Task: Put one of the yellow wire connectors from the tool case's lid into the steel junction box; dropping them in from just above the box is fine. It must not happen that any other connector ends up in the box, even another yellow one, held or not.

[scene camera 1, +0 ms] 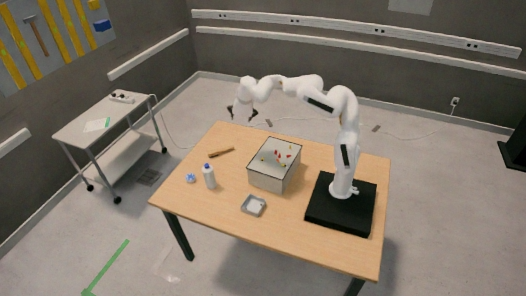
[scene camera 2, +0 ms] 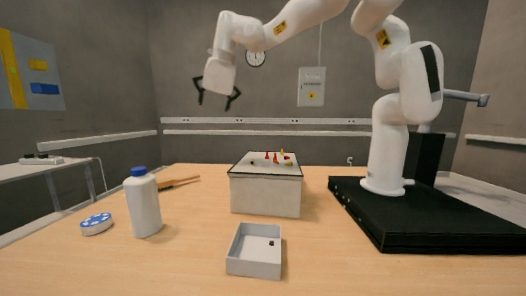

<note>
In view: my gripper [scene camera 2: 214, 107], a tool case [scene camera 2: 265, 188] and a white bottle [scene camera 2: 141, 192].
The tool case is seen too in scene camera 1 [scene camera 1: 268, 174].
</note>
